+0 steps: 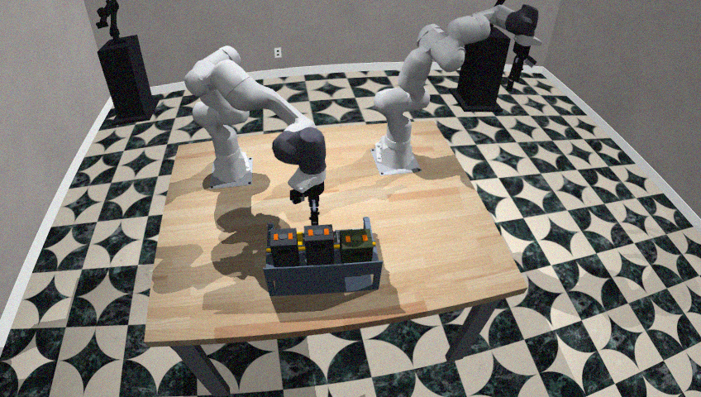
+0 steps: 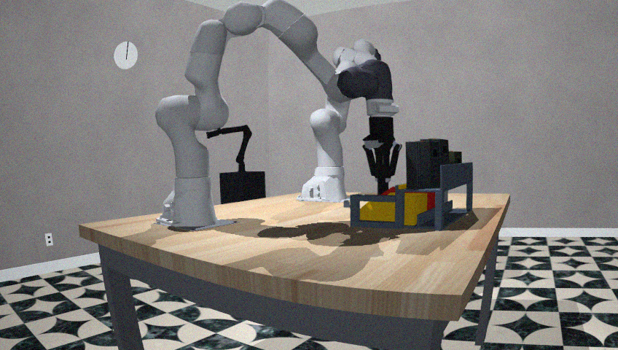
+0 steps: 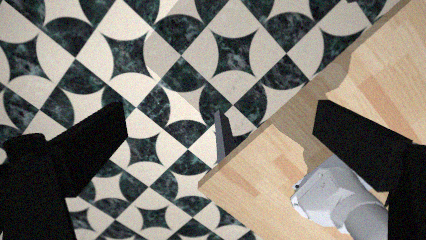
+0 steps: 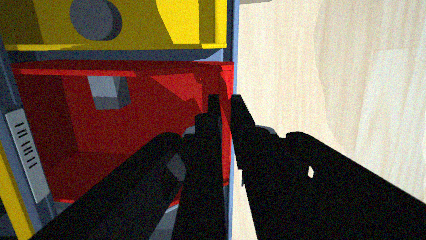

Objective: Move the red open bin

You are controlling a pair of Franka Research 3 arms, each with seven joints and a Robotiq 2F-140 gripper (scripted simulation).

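Note:
My right gripper is now 8 cm short of the red bin, 3 cm above it and 1 cm to the right of it. Round my right hand: yellow bar 14 cm ahead, 2 cm above, 1 cm to the left; then blue-grey shelf 11 cm ahead, 2 cm below, 1 cm to the left; then yellow bin 10 cm to the right, 8 cm ahead, 4 cm below.

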